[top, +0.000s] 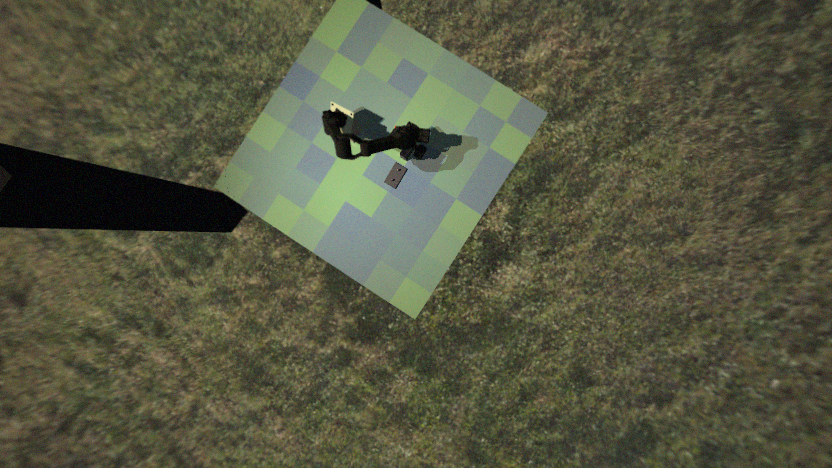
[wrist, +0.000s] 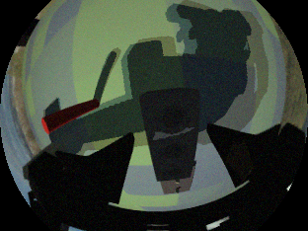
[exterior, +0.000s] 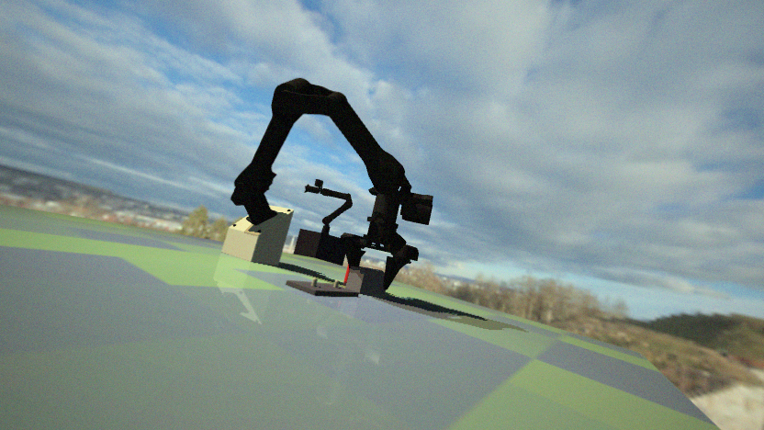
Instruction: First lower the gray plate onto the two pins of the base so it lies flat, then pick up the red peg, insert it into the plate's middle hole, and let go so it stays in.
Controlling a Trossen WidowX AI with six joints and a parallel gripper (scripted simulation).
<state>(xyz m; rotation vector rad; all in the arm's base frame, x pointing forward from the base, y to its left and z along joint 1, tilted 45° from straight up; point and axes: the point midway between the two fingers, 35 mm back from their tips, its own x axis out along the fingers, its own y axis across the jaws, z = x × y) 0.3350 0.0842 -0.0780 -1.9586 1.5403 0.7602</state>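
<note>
Right now my gripper tip is 2 cm below the gray plate. Round my gripper tip: dark base: 14 cm to the right, 3 cm ahead, 1 cm below; red peg: 10 cm behind, 3 cm to the left, 2 cm above.
</note>
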